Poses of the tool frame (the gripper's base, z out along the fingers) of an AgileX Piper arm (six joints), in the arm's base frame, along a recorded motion.
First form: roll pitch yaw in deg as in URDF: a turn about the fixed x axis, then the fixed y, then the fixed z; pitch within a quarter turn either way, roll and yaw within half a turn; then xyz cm.
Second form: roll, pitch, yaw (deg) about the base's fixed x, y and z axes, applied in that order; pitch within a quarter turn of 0, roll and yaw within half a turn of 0; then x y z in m. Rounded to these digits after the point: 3 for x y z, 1 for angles.
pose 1, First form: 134.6 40.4 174.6 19.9 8.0 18.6
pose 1, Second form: 134.6 40.4 174.6 0.199 0.080 0.186
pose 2, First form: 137.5 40.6 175.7 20.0 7.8 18.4
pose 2, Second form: 137.5 40.6 175.7 0.200 0.078 0.184
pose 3, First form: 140.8 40.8 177.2 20.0 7.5 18.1
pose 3, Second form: 140.8 40.8 177.2 0.200 0.075 0.181
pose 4, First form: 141.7 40.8 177.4 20.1 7.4 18.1
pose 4, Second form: 141.7 40.8 177.4 0.201 0.074 0.181
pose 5, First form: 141.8 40.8 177.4 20.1 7.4 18.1
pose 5, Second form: 141.8 40.8 177.4 0.201 0.074 0.181
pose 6, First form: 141.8 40.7 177.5 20.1 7.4 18.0
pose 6, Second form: 141.8 40.7 177.5 0.201 0.074 0.180
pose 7, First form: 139.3 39.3 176.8 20.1 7.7 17.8
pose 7, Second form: 139.3 39.3 176.8 0.201 0.077 0.178
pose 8, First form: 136.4 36.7 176.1 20.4 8.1 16.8
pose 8, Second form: 136.4 36.7 176.1 0.204 0.081 0.168
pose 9, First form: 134.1 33.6 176.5 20.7 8.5 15.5
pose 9, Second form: 134.1 33.6 176.5 0.207 0.085 0.155
